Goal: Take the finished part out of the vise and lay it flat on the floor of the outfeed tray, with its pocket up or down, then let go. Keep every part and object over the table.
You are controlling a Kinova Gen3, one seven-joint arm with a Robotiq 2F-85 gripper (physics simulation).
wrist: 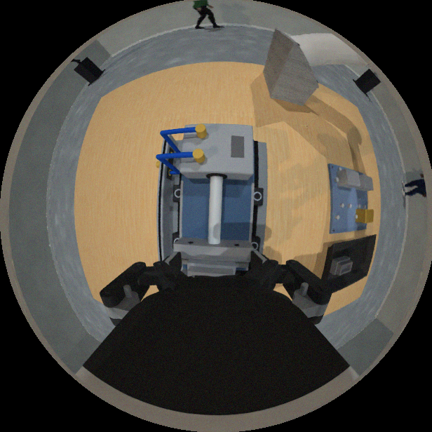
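The vise [216, 150] stands in the middle of the wrist view, with a grey body, a blue bed, a pale screw rod and a grey jaw plate. A light grey block [211, 269], which looks like the part, shows just below that jaw plate; its lower side is hidden by the gripper's black body, and its pocket cannot be made out. My gripper [215, 259] is open and empty, its fingertips to the left and right of the block; their height over it is hard to tell. A black tray [370, 252] at the lower right holds a small grey block [342, 266]. Whether this is the outfeed tray cannot be told.
Two blue handles [179, 131] with yellow ends rise at the vise's upper left. A blue plate [340, 225] with pins, a grey block [354, 179] and a yellow block [364, 215] lies at the right. A tall grey wedge-shaped block [290, 72] stands at the upper right.
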